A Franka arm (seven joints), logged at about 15 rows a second.
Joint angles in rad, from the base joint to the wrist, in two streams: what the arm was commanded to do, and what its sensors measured. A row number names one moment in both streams.
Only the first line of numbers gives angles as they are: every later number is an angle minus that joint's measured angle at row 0.
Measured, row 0: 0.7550 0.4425 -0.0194 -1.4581 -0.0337 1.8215 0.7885
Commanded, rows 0 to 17: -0.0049 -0.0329 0.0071 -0.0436 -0.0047 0.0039 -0.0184; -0.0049 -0.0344 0.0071 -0.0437 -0.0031 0.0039 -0.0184; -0.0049 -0.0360 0.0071 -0.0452 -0.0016 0.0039 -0.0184; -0.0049 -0.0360 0.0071 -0.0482 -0.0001 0.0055 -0.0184; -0.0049 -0.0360 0.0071 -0.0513 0.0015 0.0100 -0.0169; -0.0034 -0.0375 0.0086 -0.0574 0.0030 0.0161 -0.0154; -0.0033 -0.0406 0.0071 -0.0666 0.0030 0.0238 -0.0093; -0.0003 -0.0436 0.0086 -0.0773 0.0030 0.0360 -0.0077; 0.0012 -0.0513 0.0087 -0.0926 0.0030 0.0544 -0.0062; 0.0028 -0.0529 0.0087 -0.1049 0.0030 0.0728 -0.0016; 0.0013 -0.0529 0.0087 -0.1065 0.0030 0.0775 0.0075; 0.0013 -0.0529 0.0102 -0.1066 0.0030 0.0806 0.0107; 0.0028 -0.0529 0.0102 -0.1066 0.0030 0.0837 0.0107; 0.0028 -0.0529 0.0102 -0.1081 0.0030 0.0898 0.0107; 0.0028 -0.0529 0.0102 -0.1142 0.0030 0.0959 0.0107; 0.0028 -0.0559 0.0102 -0.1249 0.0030 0.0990 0.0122; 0.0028 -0.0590 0.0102 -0.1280 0.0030 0.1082 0.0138; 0.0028 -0.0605 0.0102 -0.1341 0.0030 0.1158 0.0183
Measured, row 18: 0.0052 -0.0294 0.0074 -0.0840 0.0011 0.0782 0.0034
